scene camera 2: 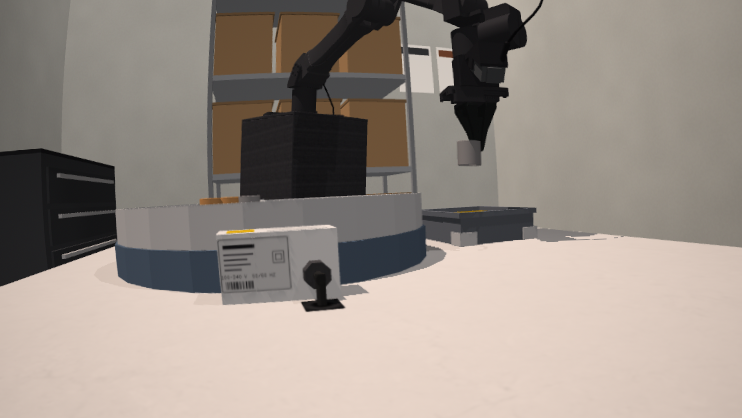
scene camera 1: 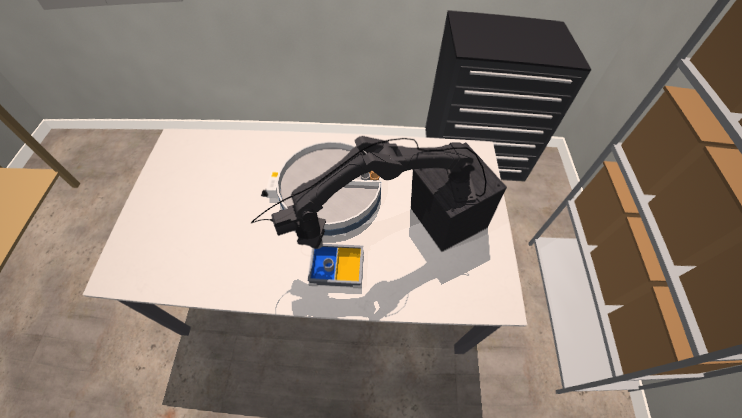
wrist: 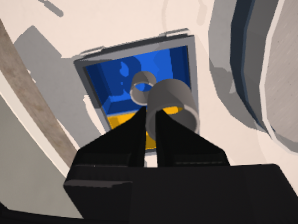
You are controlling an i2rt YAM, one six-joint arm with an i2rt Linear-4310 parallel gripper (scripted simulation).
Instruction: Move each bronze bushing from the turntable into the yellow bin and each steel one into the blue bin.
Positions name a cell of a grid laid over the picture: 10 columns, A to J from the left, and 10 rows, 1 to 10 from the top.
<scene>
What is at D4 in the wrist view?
A blue bin.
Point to a turntable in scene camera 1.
E4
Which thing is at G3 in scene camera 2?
My gripper.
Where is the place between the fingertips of my gripper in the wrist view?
F6
</scene>
